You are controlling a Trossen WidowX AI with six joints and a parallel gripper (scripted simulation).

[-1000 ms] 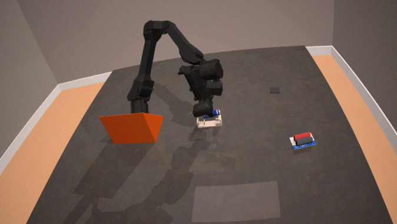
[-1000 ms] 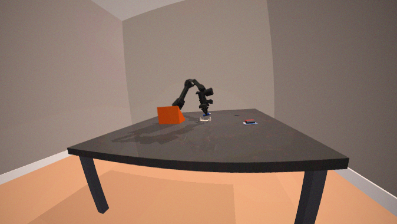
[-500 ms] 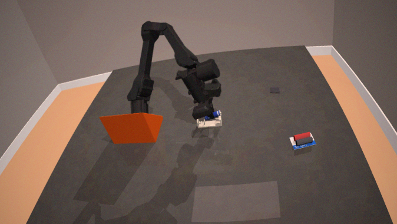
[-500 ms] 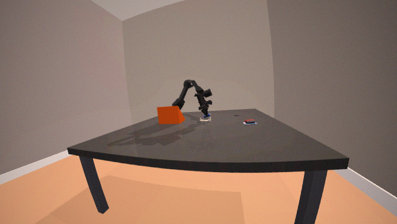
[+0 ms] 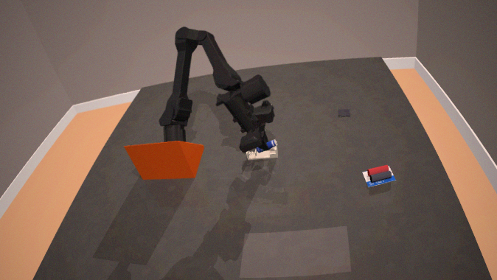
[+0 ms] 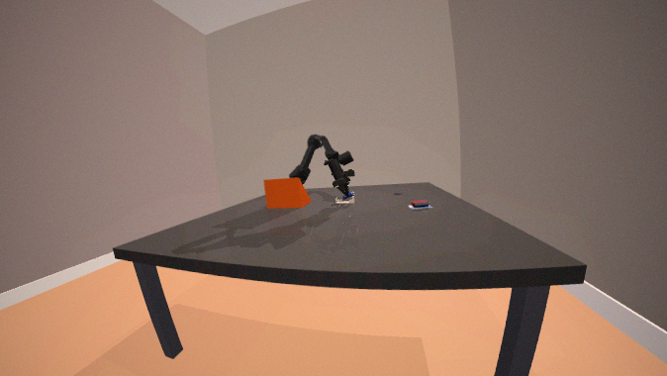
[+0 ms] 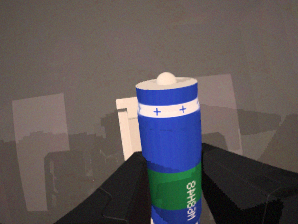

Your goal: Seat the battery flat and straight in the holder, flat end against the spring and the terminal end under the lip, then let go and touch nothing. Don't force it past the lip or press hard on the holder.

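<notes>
Now: gripper tip 10 mm below the battery.
</notes>
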